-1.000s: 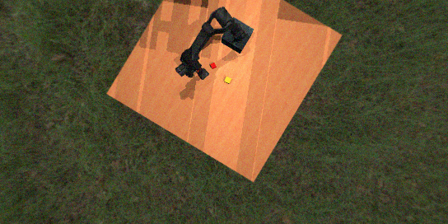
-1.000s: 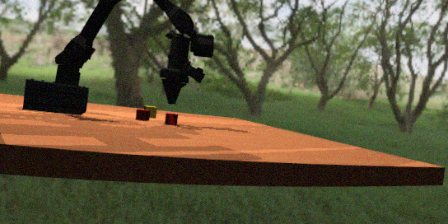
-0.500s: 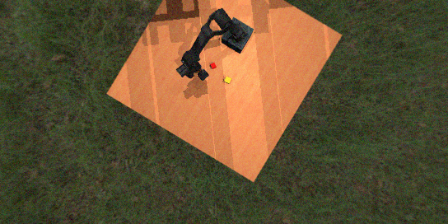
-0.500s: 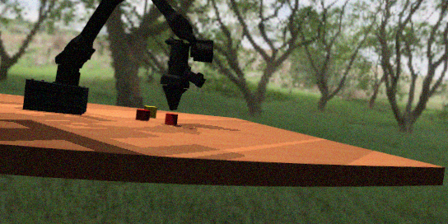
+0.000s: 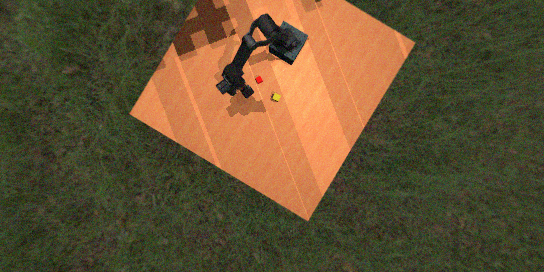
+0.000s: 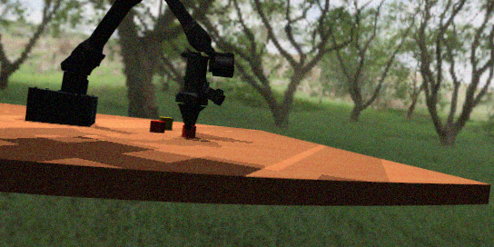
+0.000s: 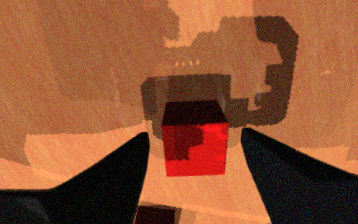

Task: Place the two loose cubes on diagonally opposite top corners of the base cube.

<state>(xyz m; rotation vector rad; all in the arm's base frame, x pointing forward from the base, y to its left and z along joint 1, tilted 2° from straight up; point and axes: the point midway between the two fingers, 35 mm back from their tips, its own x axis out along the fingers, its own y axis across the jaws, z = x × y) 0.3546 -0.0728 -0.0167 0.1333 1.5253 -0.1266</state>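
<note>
Now: gripper tip 21 cm to the right of the yellow base cube and 8 cm past it. From my gripper tip the other things lie so: red cube right at my gripper tip.
</note>
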